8 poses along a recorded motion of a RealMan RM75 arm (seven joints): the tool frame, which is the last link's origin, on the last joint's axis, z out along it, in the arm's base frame.
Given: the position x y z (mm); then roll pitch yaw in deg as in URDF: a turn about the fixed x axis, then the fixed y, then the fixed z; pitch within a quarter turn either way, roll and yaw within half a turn.
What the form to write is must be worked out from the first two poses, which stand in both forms.
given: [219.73 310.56 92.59 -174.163 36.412 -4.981]
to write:
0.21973 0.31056 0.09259
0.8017 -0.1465 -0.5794
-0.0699 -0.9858 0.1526
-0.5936 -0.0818 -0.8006

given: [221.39 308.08 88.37 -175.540 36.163 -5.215]
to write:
0.22139 0.30808 0.08837
0.8040 -0.1363 -0.5788
-0.0734 -0.9887 0.1309
-0.5901 -0.0628 -0.8049

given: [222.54 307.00 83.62 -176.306 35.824 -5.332]
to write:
0.22254 0.30700 0.08362
0.8073 -0.1303 -0.5756
-0.0753 -0.9901 0.1184
-0.5853 -0.0522 -0.8091

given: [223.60 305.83 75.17 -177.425 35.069 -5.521]
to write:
0.22360 0.30583 0.07517
0.8147 -0.1218 -0.5670
-0.0787 -0.9919 0.0999
-0.5746 -0.0368 -0.8176

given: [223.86 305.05 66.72 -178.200 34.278 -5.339]
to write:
0.22386 0.30505 0.06672
0.8227 -0.1106 -0.5576
-0.0769 -0.9935 0.0837
-0.5632 -0.0260 -0.8259

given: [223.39 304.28 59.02 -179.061 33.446 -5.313]
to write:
0.22339 0.30428 0.05902
0.8308 -0.1016 -0.5472
-0.0773 -0.9947 0.0673
-0.5512 -0.0137 -0.8343

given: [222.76 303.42 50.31 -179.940 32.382 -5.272]
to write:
0.22276 0.30342 0.05031
0.8409 -0.0924 -0.5332
-0.0776 -0.9957 0.0503
-0.5356 -0.0009 -0.8445

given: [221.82 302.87 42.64 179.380 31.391 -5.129]
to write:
0.22182 0.30287 0.04264
0.8502 -0.0838 -0.5197
-0.0763 -0.9964 0.0358
-0.5209 0.0092 -0.8536

